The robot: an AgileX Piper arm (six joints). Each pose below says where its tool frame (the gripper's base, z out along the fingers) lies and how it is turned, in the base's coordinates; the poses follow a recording.
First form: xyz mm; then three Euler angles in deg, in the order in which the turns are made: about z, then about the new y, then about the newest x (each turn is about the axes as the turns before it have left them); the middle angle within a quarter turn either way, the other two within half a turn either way.
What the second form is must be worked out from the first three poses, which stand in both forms.
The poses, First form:
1: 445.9 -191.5 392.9 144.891 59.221 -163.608
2: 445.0 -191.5 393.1 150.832 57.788 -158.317
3: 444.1 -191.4 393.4 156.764 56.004 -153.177
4: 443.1 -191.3 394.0 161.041 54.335 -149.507
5: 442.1 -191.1 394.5 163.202 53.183 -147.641
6: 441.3 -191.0 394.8 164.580 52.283 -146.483
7: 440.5 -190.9 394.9 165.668 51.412 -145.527
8: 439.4 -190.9 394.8 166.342 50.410 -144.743
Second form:
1: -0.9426 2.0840 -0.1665 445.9 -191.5 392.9
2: -0.9484 2.0890 -0.2287 445.0 -191.5 393.1
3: -0.9532 2.0932 -0.2954 444.1 -191.4 393.4
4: -0.9581 2.0972 -0.3492 443.1 -191.3 394.0
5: -0.9627 2.1016 -0.3811 442.1 -191.1 394.5
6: -0.9662 2.1060 -0.4036 441.3 -191.0 394.8
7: -0.9709 2.1109 -0.4242 440.5 -190.9 394.9
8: -0.9807 2.1181 -0.4454 439.4 -190.9 394.8
